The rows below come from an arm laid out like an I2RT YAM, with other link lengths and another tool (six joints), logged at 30 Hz.
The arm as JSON. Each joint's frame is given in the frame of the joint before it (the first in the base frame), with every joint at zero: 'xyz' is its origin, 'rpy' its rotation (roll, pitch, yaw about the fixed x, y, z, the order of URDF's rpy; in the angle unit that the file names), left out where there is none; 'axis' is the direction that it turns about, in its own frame. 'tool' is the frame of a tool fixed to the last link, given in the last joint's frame.
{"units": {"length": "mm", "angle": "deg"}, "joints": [
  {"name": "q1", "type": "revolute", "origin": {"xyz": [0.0, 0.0, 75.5]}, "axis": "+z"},
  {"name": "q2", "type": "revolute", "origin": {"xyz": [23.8, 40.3, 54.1]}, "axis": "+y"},
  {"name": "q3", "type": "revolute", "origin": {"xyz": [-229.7, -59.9, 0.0]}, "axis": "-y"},
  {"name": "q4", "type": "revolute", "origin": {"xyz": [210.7, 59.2, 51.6]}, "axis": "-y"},
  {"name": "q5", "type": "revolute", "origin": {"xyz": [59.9, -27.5, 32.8]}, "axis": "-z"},
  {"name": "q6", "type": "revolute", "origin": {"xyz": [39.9, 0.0, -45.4]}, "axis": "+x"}
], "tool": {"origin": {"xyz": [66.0, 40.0, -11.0], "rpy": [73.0, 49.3, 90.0]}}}
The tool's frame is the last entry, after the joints.
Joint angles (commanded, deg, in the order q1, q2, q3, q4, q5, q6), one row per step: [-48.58, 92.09, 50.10, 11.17, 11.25, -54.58]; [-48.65, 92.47, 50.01, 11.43, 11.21, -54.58]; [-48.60, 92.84, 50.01, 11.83, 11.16, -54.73]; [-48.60, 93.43, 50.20, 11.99, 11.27, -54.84]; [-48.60, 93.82, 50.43, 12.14, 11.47, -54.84]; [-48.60, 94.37, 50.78, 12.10, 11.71, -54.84]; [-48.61, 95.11, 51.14, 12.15, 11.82, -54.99]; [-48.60, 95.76, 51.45, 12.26, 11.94, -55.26]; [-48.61, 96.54, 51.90, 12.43, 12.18, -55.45]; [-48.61, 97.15, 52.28, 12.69, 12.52, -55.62]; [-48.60, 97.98, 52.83, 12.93, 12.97, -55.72]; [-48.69, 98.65, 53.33, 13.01, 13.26, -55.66]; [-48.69, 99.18, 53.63, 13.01, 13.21, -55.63]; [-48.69, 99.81, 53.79, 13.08, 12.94, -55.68]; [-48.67, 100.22, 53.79, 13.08, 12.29, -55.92]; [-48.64, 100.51, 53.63, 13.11, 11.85, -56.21]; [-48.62, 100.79, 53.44, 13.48, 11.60, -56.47]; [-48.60, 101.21, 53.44, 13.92, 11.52, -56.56]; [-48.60, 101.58, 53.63, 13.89, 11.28, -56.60]
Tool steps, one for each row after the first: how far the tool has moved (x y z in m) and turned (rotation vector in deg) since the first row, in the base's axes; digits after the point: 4 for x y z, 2 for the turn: [-0.0001, -0.0004, -0.0021, 0.17, 0.12, -0.04]; [0.0007, -0.0008, -0.0033, 0.10, 0.20, 0.13]; [0.0011, -0.0018, -0.0053, 0.20, 0.48, 0.09]; [0.0017, -0.0029, -0.0059, 0.14, 0.57, -0.08]; [0.0021, -0.0042, -0.0072, 0.24, 0.82, -0.28]; [0.0028, -0.0055, -0.0093, 0.39, 1.20, -0.31]; [0.0034, -0.0067, -0.0112, 0.41, 1.60, -0.26]; [0.0043, -0.0087, -0.0129, 0.37, 1.95, -0.38]; [0.0050, -0.0106, -0.0139, 0.17, 2.19, -0.58]; [0.0061, -0.0131, -0.0153, 0.01, 2.47, -0.90]; [0.0067, -0.0154, -0.0163, 0.00, 2.60, -1.27]; [0.0075, -0.0161, -0.0179, 0.20, 2.71, -1.24]; [0.0083, -0.0163, -0.0206, 0.57, 2.91, -0.98]; [0.0091, -0.0154, -0.0231, 1.00, 3.10, -0.27]; [0.0092, -0.0143, -0.0256, 1.35, 3.42, 0.29]; [0.0094, -0.0139, -0.0275, 1.41, 3.58, 0.66]; [0.0101, -0.0144, -0.0292, 1.38, 3.60, 0.79]; [0.0108, -0.0145, -0.0304, 1.61, 3.67, 1.02]
